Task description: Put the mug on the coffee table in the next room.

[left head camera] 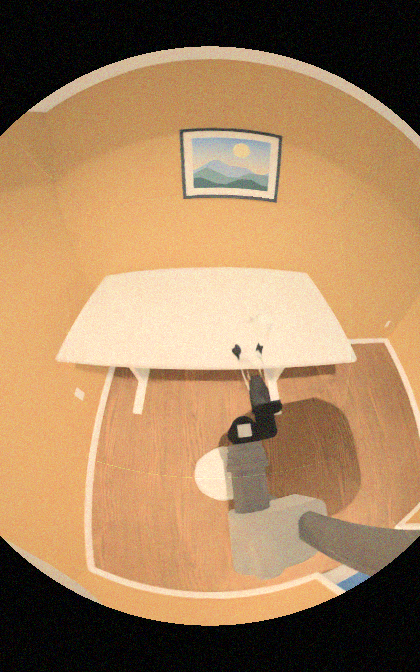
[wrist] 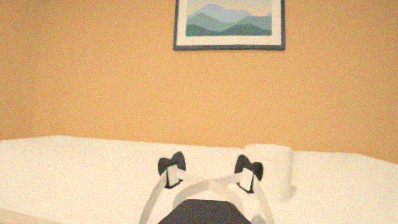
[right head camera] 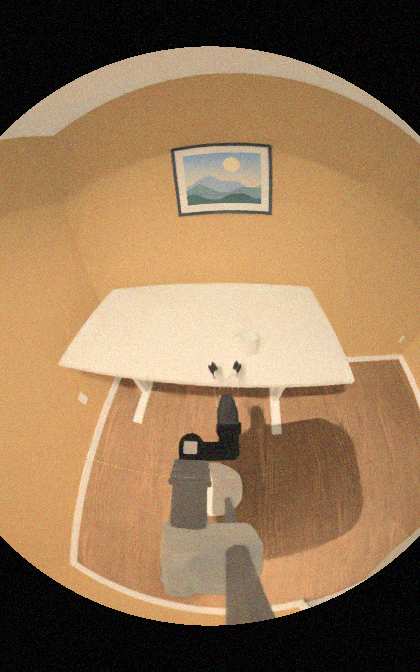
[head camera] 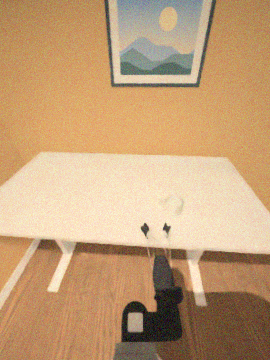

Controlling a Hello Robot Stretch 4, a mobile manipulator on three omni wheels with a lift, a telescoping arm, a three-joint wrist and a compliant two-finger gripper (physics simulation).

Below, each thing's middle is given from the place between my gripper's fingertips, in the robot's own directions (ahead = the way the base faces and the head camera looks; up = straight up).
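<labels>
White mug [wrist: 277, 160]: 30 mm below my hand, 130 mm ahead, 90 mm to the right. Framed mountain picture [right head camera: 227, 177]: 620 mm above my hand, 740 mm ahead, 50 mm to the right.
</labels>
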